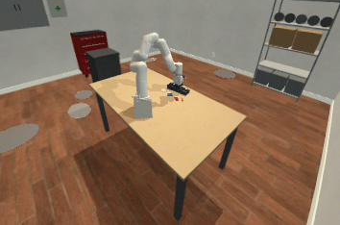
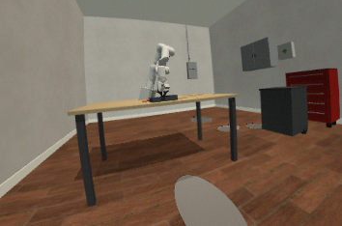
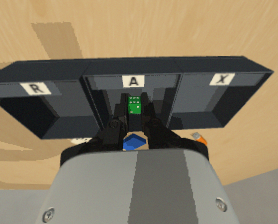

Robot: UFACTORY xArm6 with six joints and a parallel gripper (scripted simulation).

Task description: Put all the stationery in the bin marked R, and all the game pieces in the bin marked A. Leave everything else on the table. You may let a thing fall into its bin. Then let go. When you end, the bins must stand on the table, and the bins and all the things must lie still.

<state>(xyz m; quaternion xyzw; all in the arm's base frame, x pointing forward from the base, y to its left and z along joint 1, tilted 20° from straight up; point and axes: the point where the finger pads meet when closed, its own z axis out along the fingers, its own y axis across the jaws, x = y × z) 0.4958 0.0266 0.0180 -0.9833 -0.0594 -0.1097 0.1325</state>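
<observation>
The white piece is 120 mm behind my hand, 90 mm to the left of it and 30 mm below it. From my hand the other things lie so: green die (10 mm below); then red horseshoe magnet (130 mm behind, 100 mm to the right, 30 mm below); then blue block (130 mm behind, 10 mm to the right, 30 mm below).
</observation>
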